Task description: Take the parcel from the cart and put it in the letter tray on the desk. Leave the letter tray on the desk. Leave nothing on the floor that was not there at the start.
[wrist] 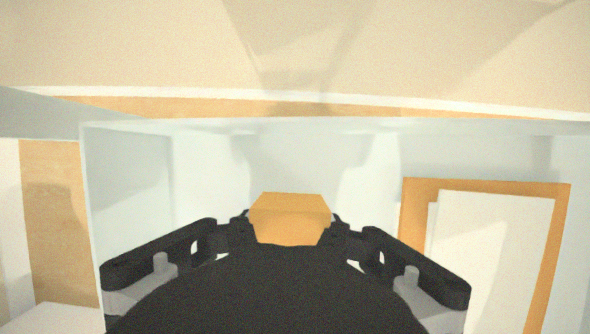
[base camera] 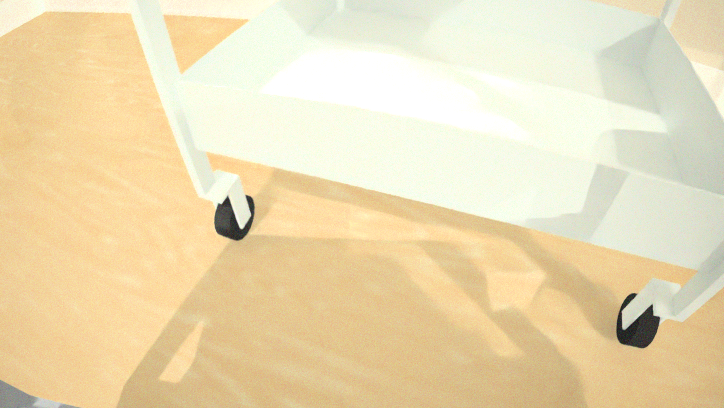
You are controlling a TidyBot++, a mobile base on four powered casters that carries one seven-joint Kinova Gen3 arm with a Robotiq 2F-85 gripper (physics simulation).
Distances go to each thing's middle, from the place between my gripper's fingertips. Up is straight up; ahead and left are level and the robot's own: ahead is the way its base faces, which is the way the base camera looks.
Right now the orange parcel (wrist: 289, 219) is 2 cm above my hand and 1 cm behind it.
